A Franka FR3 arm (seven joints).
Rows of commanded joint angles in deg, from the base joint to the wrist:
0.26, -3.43, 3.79, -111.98, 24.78, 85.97, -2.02
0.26, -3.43, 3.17, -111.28, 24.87, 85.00, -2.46
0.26, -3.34, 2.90, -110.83, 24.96, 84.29, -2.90
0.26, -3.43, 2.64, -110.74, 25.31, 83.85, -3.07
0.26, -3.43, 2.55, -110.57, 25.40, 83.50, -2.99
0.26, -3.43, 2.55, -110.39, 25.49, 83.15, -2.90
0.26, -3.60, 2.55, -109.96, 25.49, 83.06, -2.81
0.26, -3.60, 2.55, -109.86, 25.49, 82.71, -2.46
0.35, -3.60, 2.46, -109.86, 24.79, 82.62, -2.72
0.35, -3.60, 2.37, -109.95, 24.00, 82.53, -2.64
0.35, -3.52, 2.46, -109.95, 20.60, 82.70, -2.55
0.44, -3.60, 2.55, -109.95, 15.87, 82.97, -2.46
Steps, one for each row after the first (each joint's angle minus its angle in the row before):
0.00, 0.00, -0.62, 0.70, 0.09, -0.97, -0.44
0.00, 0.09, -0.27, 0.45, 0.09, -0.71, -0.44
0.00, -0.09, -0.26, 0.09, 0.35, -0.44, -0.17
0.00, 0.00, -0.09, 0.17, 0.09, -0.35, 0.08
0.00, 0.00, 0.00, 0.18, 0.09, -0.35, 0.09
0.00, -0.17, 0.00, 0.43, 0.00, -0.09, 0.09
0.00, 0.00, 0.00, 0.10, 0.00, -0.35, 0.35
0.09, 0.00, -0.09, 0.00, -0.70, -0.09, -0.26
0.00, 0.00, -0.09, -0.09, -0.79, -0.09, 0.08
0.00, 0.08, 0.09, 0.00, -3.40, 0.17, 0.09
0.09, -0.08, 0.09, 0.00, -4.73, 0.27, 0.09

